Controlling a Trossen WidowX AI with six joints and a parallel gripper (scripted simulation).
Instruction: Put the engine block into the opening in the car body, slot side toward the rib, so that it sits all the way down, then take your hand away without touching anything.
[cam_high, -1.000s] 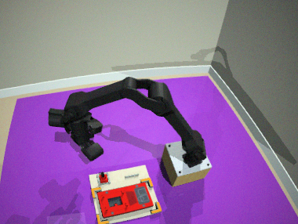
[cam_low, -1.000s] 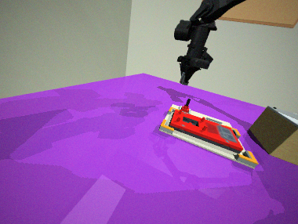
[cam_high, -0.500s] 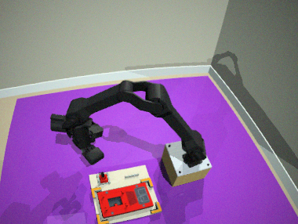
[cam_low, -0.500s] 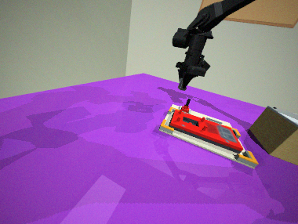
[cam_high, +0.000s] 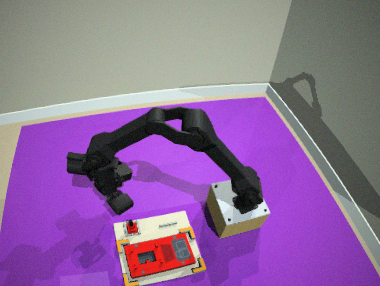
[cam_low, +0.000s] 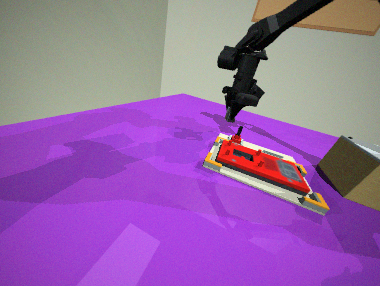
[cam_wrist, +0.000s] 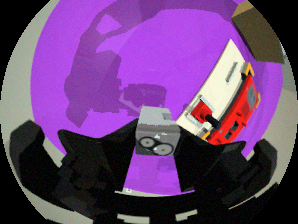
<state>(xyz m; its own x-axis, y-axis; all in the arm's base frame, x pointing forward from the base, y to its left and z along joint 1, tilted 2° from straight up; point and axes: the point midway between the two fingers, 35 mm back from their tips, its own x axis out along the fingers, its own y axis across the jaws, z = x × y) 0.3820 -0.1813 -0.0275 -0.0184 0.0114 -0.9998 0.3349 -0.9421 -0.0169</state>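
My gripper tip is 30 mm past the red-and-black post, 90 mm to the right of it and 20 mm above it. The rest, counted from my gripper tip: dark grey engine block (10 mm behind, 10 mm above).
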